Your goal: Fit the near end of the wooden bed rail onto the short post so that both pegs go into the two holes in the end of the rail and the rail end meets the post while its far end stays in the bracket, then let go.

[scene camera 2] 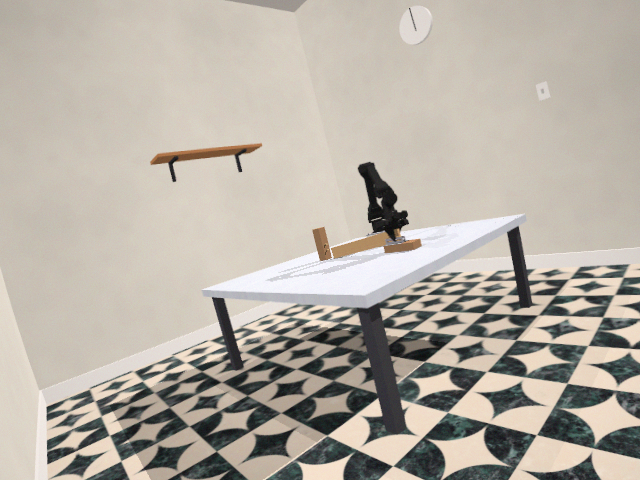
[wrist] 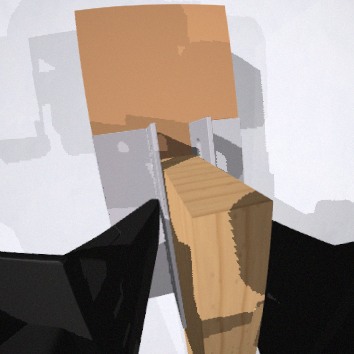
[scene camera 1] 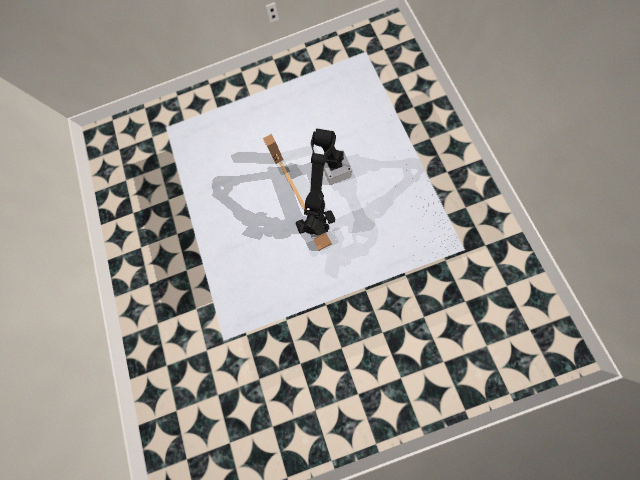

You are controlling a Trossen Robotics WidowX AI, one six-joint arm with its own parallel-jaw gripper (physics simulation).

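Seen in the pictures: gripper, fingertip midpoint: (scene camera 2: 396, 241) (wrist: 187, 206); arm's base at its link origin: (scene camera 2: 379, 231) (scene camera 1: 334, 163).
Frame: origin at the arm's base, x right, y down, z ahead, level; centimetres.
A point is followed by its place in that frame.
The long wooden rail (scene camera 1: 293, 187) @(x -4.7, y 0.3, z 24.7 cm) (scene camera 2: 356, 246) @(x -5.3, y 3.1, z 25.3 cm) (wrist: 230, 260) @(x -29.6, y -2.2, z 20.9 cm) slants from the short post to the bracket. The short post (scene camera 1: 269, 140) @(x 18.4, y -10.0, z 27.8 cm) (scene camera 2: 320, 239) @(x 16.5, y -3.8, z 30.1 cm) stands upright, its pegs (scene camera 2: 326, 248) @(x 16.2, y 1.9, z 27.7 cm) facing the rail. The near rail end is close to the post, with a small gap in scene camera 2. The far end sits between the upright metal plates of the bracket (wrist: 125, 165) @(x -31.0, y 4.2, z 18.3 cm), which is on a low wooden block (scene camera 1: 322, 241) @(x -36.2, y 4.5, z 20.0 cm) (scene camera 2: 403, 247) @(x -34.5, y 6.3, z 24.2 cm) (wrist: 155, 65) @(x -35.9, y 4.4, z 19.8 cm). My gripper (scene camera 1: 315, 229) @(x -29.0, y 3.4, z 21.3 cm) (scene camera 2: 393, 238) @(x -29.0, y 3.4, z 21.3 cm) (wrist: 187, 206) @(x -29.0, y 3.4, z 21.3 cm) is shut on the rail beside the bracket; the rail partly hides the right finger.
The arm's metal base (scene camera 1: 338, 172) @(x -5.6, y -0.2, z 0.0 cm) stands on the white table (scene camera 1: 248, 294) @(x -48.6, y 7.9, z 65.5 cm) (scene camera 2: 310, 289) @(x -34.5, y 8.0, z 80.0 cm), to one side of the rail. The arm reaches over the rail's bracket end. A wooden wall shelf (scene camera 2: 206, 152) hangs well beyond the table.
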